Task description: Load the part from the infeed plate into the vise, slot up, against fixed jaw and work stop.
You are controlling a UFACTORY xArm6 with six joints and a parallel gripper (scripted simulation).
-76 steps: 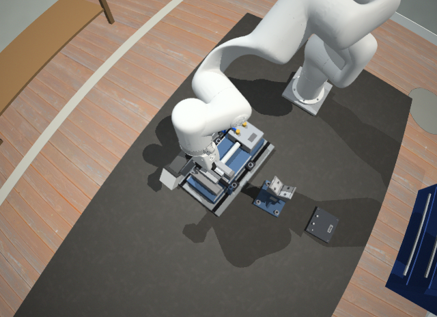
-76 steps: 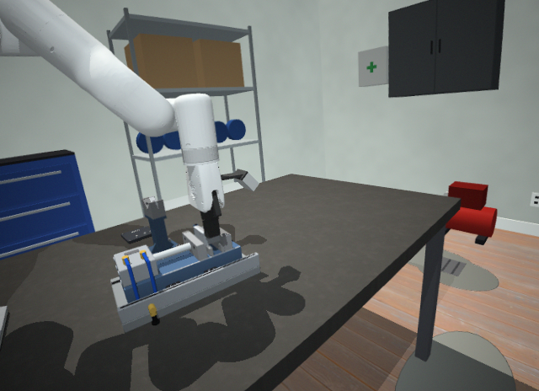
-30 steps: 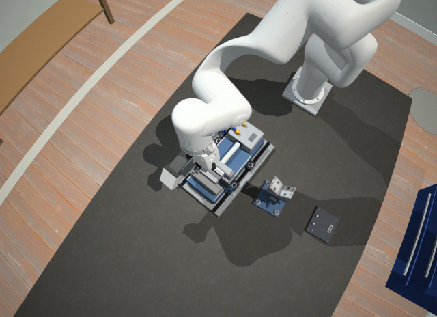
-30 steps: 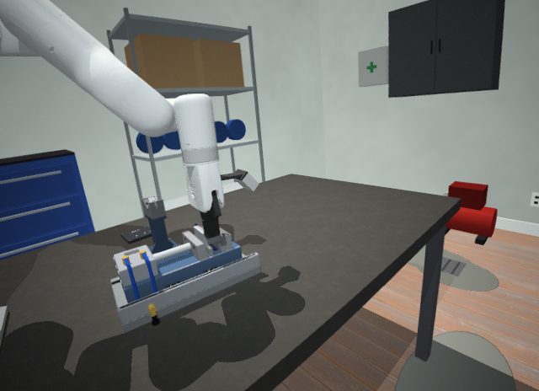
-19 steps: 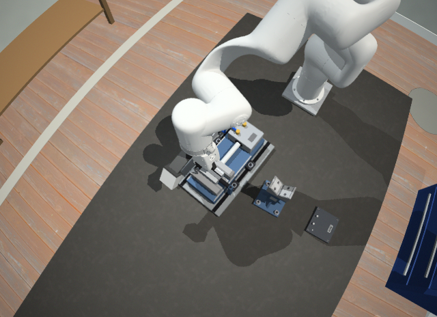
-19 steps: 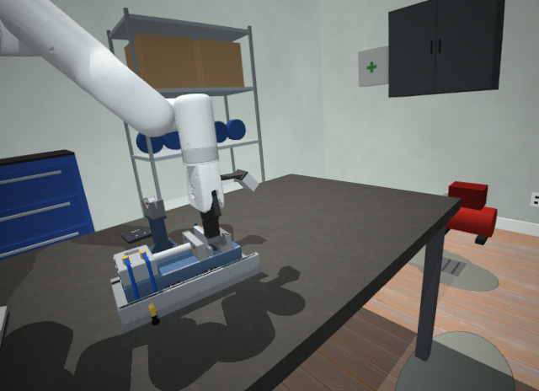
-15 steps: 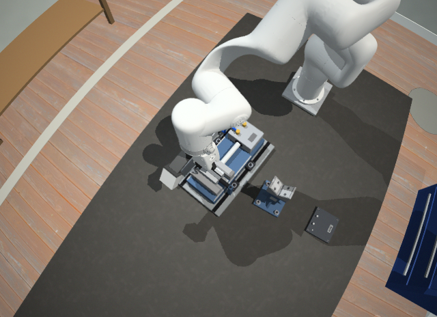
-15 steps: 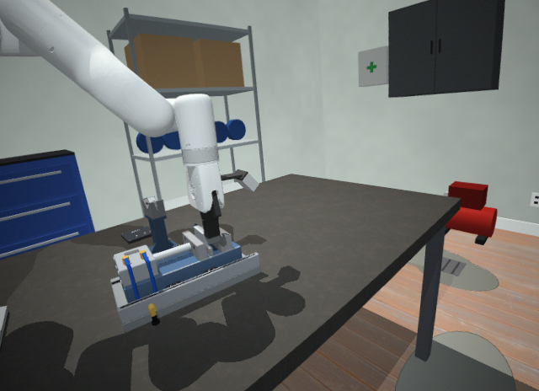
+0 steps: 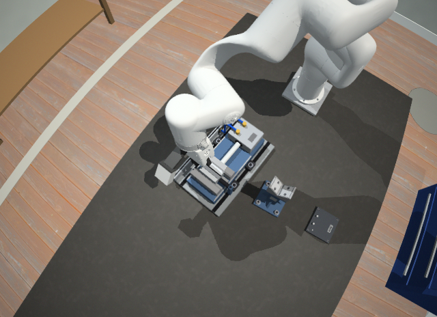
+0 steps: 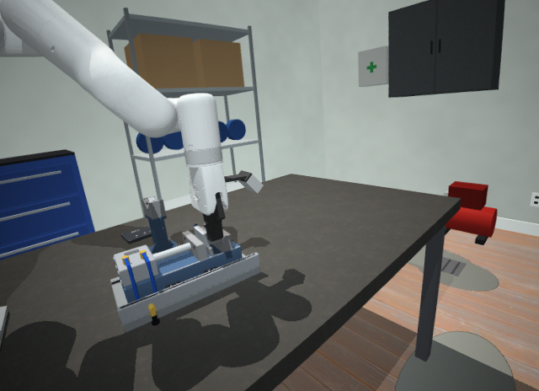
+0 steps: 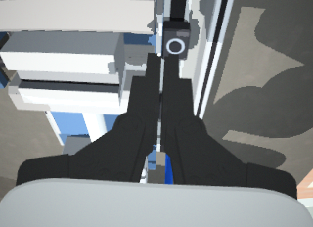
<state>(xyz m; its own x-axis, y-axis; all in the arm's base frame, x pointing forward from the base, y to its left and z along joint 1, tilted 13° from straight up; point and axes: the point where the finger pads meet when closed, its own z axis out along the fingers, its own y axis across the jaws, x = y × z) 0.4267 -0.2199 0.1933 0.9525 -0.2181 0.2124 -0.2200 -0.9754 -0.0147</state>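
The part is 1 cm ahead of my hand, 5 cm to the left of it and 2 cm below it. Also, from my hand: moving jaw: 2 cm behind, 6 cm to the left, 4 cm below; fixed jaw: 4 cm ahead, 5 cm to the left, 4 cm below; work stop: 2 cm ahead, 10 cm to the left, 3 cm below.
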